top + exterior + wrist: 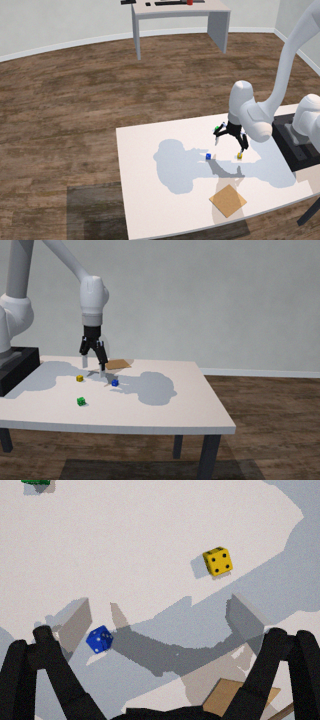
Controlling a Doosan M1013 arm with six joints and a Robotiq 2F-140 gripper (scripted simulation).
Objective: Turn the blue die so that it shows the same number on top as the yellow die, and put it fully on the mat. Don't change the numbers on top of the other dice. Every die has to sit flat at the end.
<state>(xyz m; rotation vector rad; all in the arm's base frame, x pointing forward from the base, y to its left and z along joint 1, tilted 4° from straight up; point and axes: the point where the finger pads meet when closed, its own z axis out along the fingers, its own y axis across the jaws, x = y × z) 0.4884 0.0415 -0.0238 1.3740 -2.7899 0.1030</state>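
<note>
Now: hand 8 cm past the yellow die, 6 cm above it and 1 cm to the right of it. Round my hand: tan mat 28 cm to the left, 7 cm below, 4 cm ahead; then blue die 11 cm ahead, 6 cm below; then green die 20 cm to the right, 6 cm below, 2 cm ahead.
</note>
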